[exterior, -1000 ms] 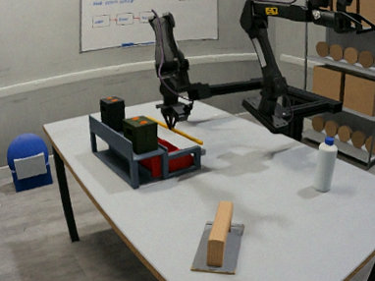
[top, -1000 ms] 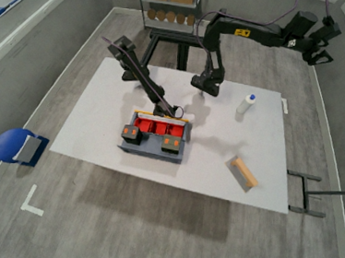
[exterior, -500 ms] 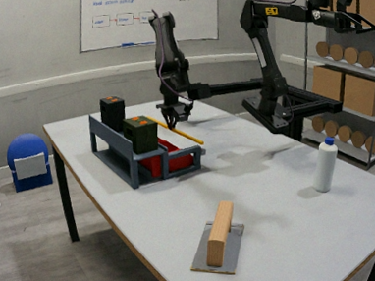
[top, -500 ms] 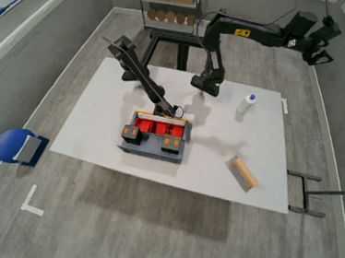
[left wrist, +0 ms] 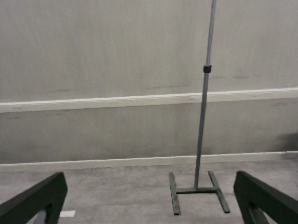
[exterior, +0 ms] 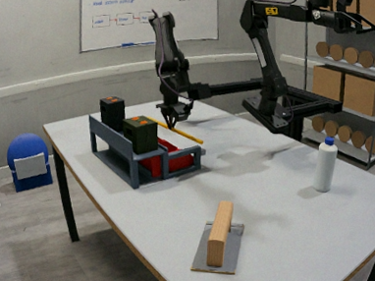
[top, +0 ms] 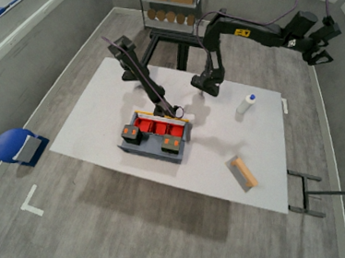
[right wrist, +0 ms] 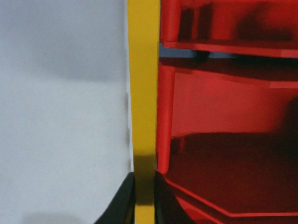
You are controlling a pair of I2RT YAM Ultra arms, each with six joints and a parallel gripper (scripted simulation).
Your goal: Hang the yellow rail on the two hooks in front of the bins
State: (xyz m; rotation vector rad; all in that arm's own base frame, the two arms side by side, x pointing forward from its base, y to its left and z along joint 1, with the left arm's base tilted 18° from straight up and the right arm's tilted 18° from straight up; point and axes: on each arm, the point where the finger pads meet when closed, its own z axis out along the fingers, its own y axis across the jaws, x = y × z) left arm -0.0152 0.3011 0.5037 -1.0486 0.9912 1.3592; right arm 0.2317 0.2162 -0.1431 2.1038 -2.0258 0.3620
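My right hand is 1 cm above the yellow rail. The rest, counted from my right hand: green box 20 cm ahead, 11 cm to the left, 5 cm above; then blue-grey shelf 13 cm ahead, 4 cm below; then white bottle 22 cm behind, 58 cm to the left, 2 cm below.
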